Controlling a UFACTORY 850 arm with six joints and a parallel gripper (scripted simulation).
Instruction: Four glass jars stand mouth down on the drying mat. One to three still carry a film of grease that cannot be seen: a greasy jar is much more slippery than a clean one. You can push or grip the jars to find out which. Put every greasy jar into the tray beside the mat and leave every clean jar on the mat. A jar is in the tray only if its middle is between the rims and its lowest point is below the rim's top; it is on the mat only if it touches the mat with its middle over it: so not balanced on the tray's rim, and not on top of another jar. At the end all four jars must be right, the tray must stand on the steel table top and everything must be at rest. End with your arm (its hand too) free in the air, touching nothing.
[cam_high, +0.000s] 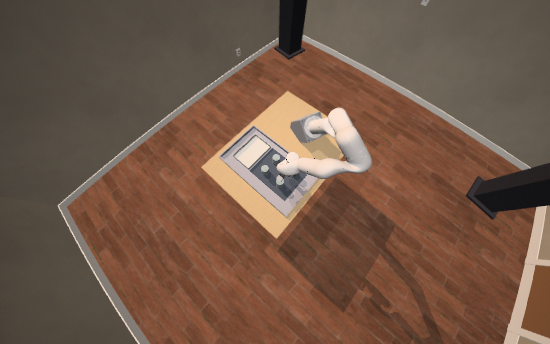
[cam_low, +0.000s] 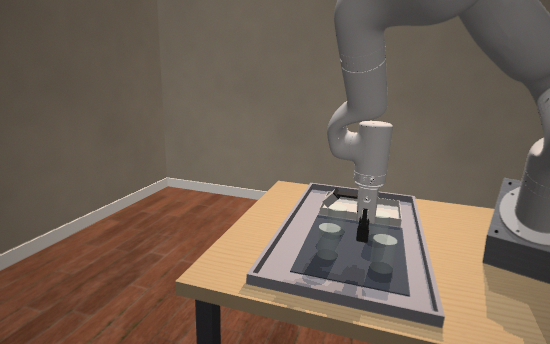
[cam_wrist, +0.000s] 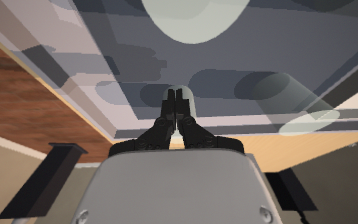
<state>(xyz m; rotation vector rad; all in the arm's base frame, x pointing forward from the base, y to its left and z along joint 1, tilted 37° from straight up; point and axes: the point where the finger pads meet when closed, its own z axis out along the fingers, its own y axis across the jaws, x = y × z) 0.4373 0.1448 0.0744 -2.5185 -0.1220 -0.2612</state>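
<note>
The dark drying mat is 90 mm to the right of my hand, 90 mm below it and 40 mm ahead of it. Also, from my hand: cream tray 410 mm to the right, 90 mm below, 80 mm ahead.
</note>
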